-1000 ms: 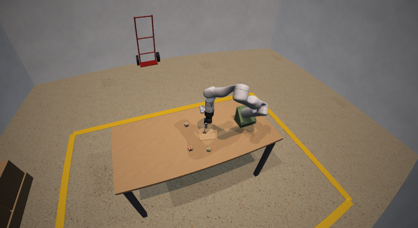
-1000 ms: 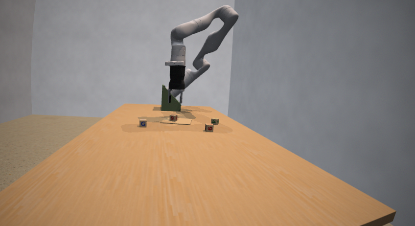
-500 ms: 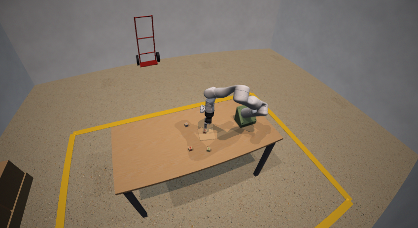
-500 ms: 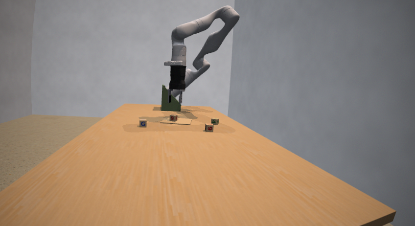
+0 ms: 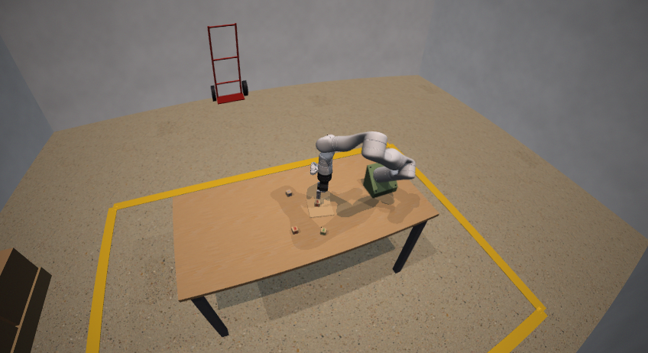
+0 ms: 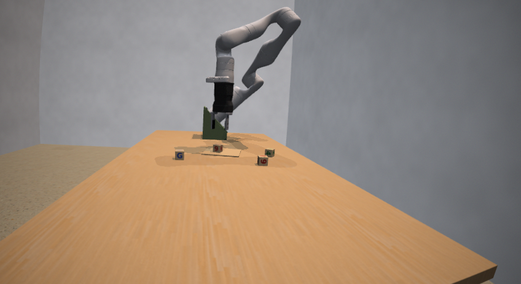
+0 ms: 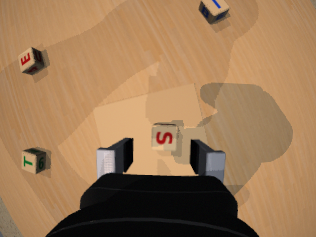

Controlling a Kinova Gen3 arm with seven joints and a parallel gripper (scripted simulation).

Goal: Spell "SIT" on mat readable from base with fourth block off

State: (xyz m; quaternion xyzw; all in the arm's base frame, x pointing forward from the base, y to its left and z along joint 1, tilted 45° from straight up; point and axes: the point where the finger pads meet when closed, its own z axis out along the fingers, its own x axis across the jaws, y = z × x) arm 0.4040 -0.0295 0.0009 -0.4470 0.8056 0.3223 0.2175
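Right now my hand is 11 cm above the tan mat, 2 cm to the right of it and 1 cm past it. The rest, counted from my hand: green-marked block 19 cm to the left, 9 cm below, 6 cm ahead; blue-marked block 15 cm to the right, 12 cm ahead, 9 cm below; E block 20 cm ahead, 12 cm to the left, 9 cm below.
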